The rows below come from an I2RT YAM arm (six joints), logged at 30 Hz.
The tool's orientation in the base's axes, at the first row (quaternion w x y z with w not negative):
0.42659 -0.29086 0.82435 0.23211
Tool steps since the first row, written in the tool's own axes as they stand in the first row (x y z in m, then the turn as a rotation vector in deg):
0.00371 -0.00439 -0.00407 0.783 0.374 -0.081
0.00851 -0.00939 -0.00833 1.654 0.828 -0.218
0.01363 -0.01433 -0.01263 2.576 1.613 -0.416
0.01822 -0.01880 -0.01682 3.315 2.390 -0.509
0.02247 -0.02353 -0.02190 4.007 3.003 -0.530
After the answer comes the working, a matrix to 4 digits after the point.
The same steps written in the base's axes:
-0.00107 -0.00679 -0.00155 -0.665 -0.001 -0.563
-0.00234 -0.01444 -0.00400 -1.457 -0.004 -1.160
-0.00383 -0.02217 -0.00668 -2.532 0.179 -1.723
-0.00533 -0.02933 -0.00892 -3.456 0.474 -2.189
-0.00699 -0.03715 -0.01043 -4.207 0.709 -2.675

The tool's axes in the first row as the columns of a matrix, in the base's axes (rounded; the answer above uses it unrounded):
-0.4668 -0.6776 0.5683
-0.2815 0.7231 0.6308
-0.8383 0.1345 -0.5283

